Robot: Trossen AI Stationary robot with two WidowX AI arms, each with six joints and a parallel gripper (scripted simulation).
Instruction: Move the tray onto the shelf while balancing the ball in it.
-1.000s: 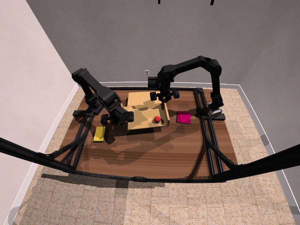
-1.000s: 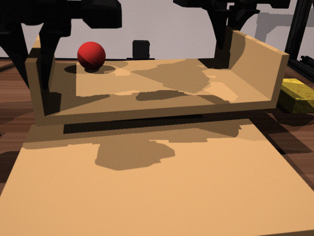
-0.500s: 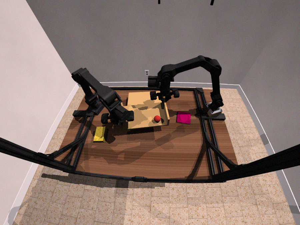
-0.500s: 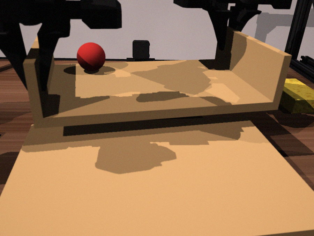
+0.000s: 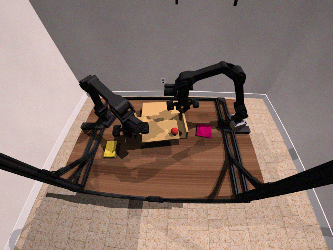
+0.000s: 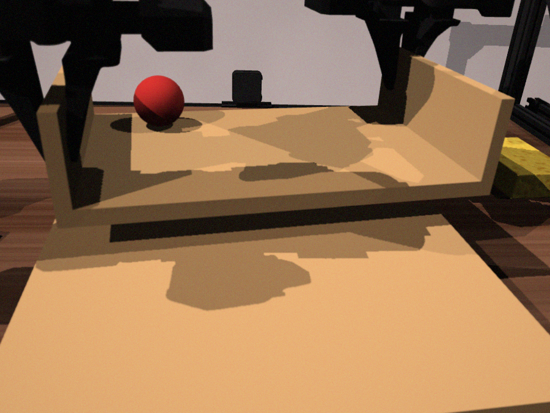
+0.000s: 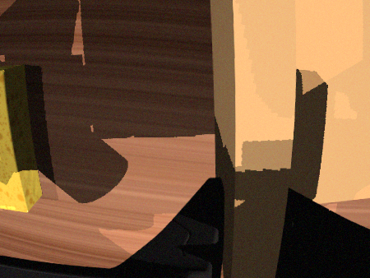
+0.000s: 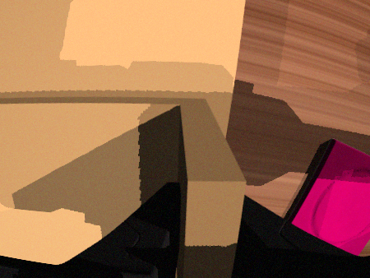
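Now: the red ball 14 cm behind my right hand, 4 cm to the left of it and 4 cm below it. The rest, counted from my right hand: tan tray 9 cm behind, 13 cm to the left, 5 cm below; then yellow sponge 23 cm behind, 44 cm to the left, 13 cm below; then magenta square object 5 cm behind, 16 cm to the right, 15 cm below.
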